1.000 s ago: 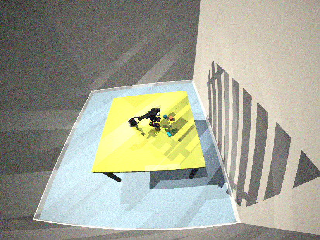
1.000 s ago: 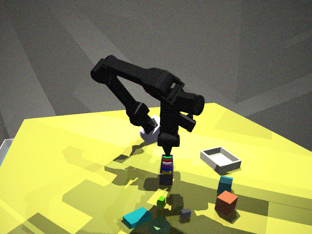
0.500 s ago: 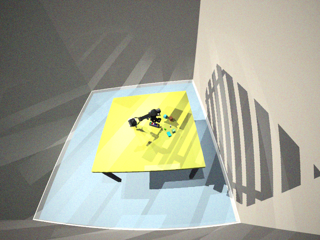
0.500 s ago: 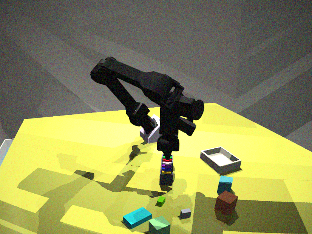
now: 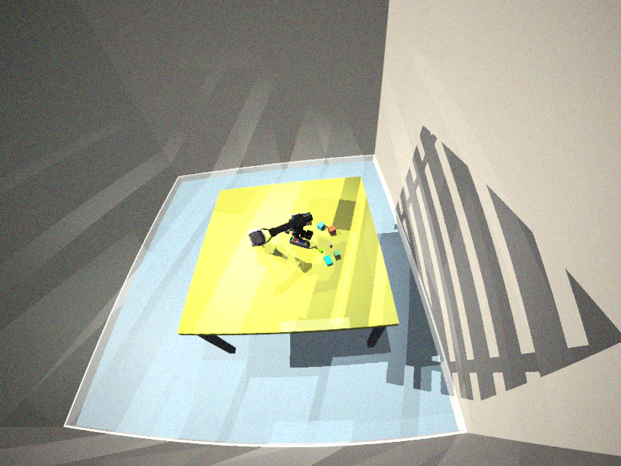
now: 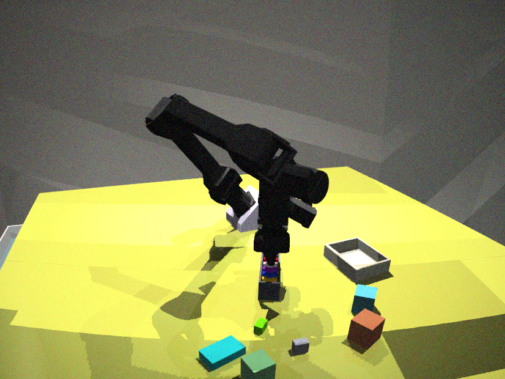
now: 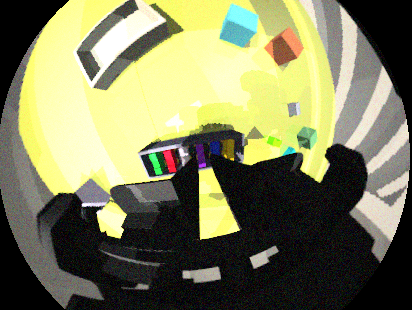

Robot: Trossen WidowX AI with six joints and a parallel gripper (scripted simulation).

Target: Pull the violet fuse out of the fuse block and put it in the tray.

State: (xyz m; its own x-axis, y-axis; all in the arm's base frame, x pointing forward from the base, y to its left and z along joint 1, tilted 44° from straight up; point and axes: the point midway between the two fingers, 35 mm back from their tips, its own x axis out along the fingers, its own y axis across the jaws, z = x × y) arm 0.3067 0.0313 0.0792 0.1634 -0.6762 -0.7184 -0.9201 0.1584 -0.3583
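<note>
The violet fuse lies 3 cm below my gripper tip. The rest, counted from my gripper tip: teal cube 14 cm ahead, 14 cm to the left, 3 cm below; then small green block 13 cm ahead, 6 cm to the right, 4 cm below; then small grey cube 21 cm ahead, 2 cm to the right, 4 cm below.
</note>
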